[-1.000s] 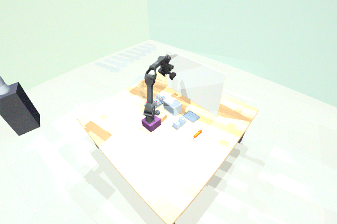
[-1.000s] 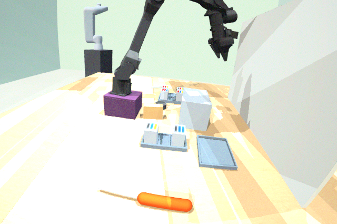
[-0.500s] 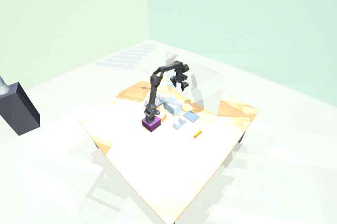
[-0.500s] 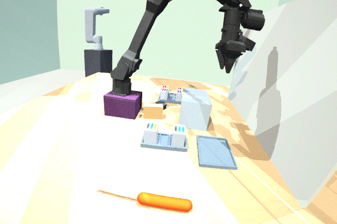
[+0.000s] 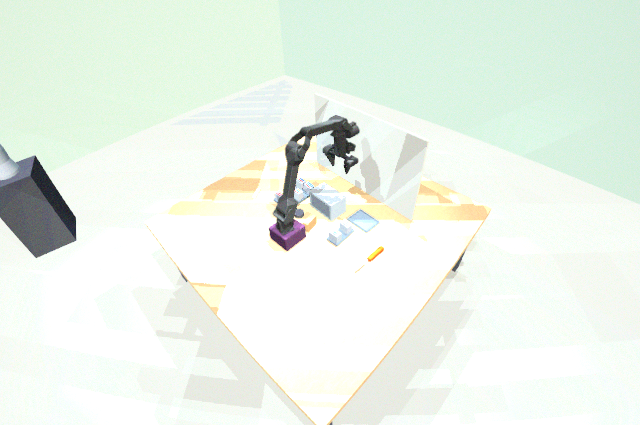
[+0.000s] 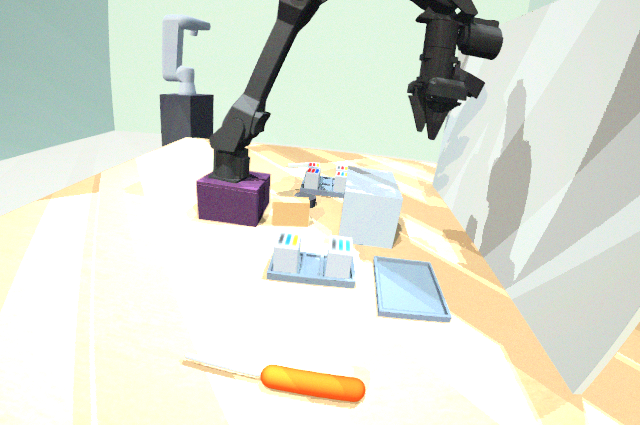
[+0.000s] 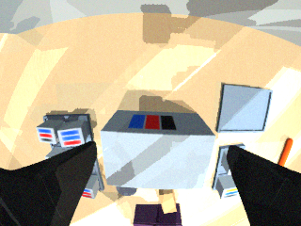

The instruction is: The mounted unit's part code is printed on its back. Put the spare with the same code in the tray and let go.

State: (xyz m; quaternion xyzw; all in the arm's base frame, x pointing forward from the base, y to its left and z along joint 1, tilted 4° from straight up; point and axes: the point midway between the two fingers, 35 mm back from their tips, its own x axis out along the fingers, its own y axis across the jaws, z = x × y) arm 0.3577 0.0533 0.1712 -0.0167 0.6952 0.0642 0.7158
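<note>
The spare block is 21 cm to the left of my gripper tip, 16 cm below it and 10 cm behind it. From my gripper tip the other things lie so: tall panel 15 cm ahead, 2 cm to the left, 2 cm above; mounted unit 15 cm below, 9 cm behind; pale blue tray 20 cm below, 19 cm to the right.
</note>
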